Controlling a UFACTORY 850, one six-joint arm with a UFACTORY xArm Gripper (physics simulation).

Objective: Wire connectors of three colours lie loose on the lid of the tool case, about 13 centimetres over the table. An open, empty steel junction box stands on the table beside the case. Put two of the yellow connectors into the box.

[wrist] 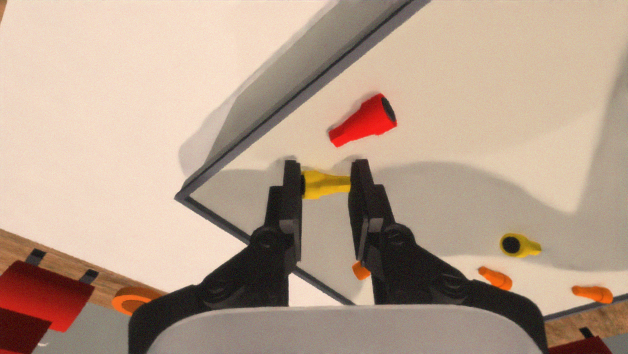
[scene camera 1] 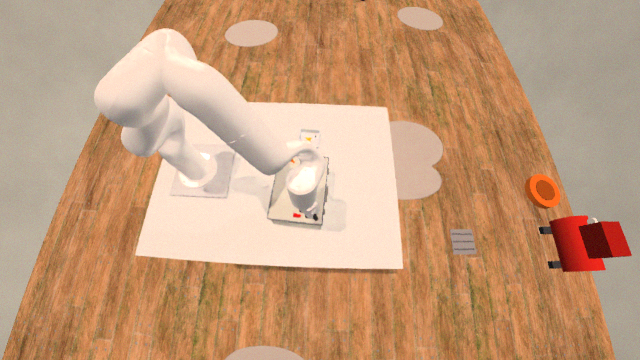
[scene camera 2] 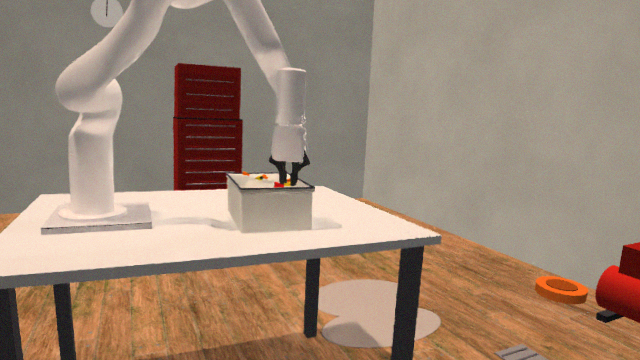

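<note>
My gripper [scene camera 1: 311,216] [scene camera 2: 288,183] [wrist: 325,181] is shut on a yellow connector [wrist: 320,185], held end to end between the fingertips at the lid's surface near one corner. A red connector [scene camera 1: 297,215] [scene camera 2: 278,185] [wrist: 367,120] lies beside the fingers on the lid of the tool case [scene camera 1: 281,207] [scene camera 2: 277,210] [wrist: 500,100]. Another yellow connector [wrist: 520,245] lies farther along the lid. Orange connectors [wrist: 496,278] [wrist: 593,294] lie near it, and another orange connector [wrist: 360,270] is partly behind a finger. The steel junction box [scene camera 1: 310,131] stands beyond the case's far end, with a yellow connector [scene camera 1: 308,139] inside.
The case and box stand on the white table [scene camera 1: 200,235] [scene camera 2: 175,250]. The lid has a dark raised edge [wrist: 300,97]. The arm's base plate [scene camera 1: 227,185] [scene camera 2: 135,217] is on the table to the left. A red tool cabinet [scene camera 2: 207,100] stands behind the table.
</note>
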